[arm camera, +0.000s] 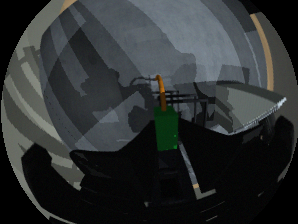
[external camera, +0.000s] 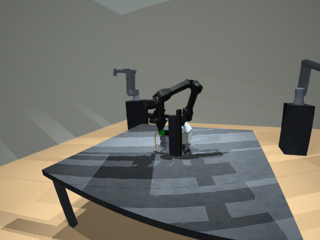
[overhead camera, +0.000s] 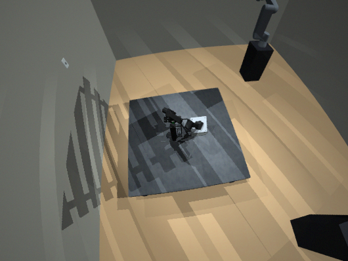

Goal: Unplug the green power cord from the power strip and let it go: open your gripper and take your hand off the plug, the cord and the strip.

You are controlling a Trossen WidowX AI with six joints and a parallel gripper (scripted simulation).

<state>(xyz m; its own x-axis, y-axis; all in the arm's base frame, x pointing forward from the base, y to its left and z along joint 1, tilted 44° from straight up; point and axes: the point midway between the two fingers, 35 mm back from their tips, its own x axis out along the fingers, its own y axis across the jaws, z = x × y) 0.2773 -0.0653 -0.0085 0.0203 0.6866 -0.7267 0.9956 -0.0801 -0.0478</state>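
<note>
My gripper tip is 30 mm to the right of the green plug.
</note>
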